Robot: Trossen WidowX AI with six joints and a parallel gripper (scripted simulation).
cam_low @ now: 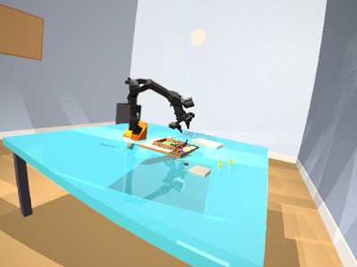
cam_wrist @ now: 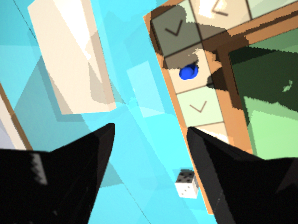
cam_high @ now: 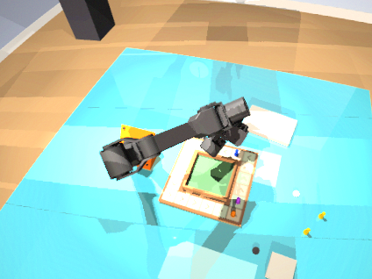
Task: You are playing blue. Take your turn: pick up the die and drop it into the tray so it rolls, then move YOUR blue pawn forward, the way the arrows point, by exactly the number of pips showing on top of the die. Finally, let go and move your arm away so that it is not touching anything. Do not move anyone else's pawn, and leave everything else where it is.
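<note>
Right now the white die is 12 cm behind my gripper tip, 8 cm below it and 3 cm to the left of it. Round my gripper tip: green tray (13 cm to the right, 9 cm below, 4 cm behind); white slab (15 cm to the left, 13 cm ahead, 8 cm below); blue pawn (7 cm below, 3 cm ahead, 2 cm to the right).
</note>
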